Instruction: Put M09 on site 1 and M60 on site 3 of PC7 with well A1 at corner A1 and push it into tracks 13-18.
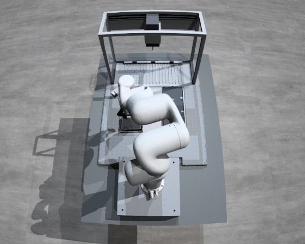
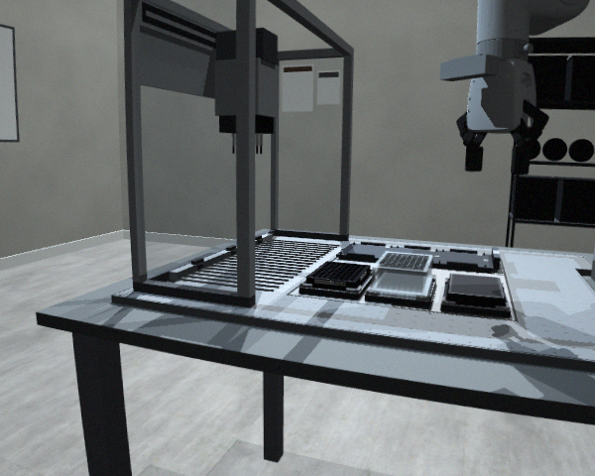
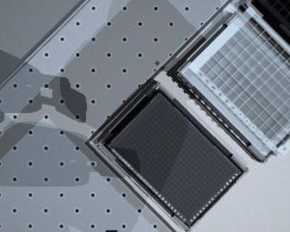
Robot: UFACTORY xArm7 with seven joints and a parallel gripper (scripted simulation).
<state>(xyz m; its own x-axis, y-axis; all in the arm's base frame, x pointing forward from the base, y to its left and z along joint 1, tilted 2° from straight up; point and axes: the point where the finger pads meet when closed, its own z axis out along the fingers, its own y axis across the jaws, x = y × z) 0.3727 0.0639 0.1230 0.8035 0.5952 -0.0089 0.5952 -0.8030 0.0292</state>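
Now: the nest S1 200 mm below my hand, 20 mm ahead of it and 10 mm to the left of it. From my hand the other things lie so: deep-well block M09: 180 mm below, 130 mm ahead, 10 mm to the right; then nest S2: 200 mm below, 130 mm ahead, 10 mm to the right; then plate carrier PC7: 260 mm to the right, 190 mm below, 100 mm ahead.
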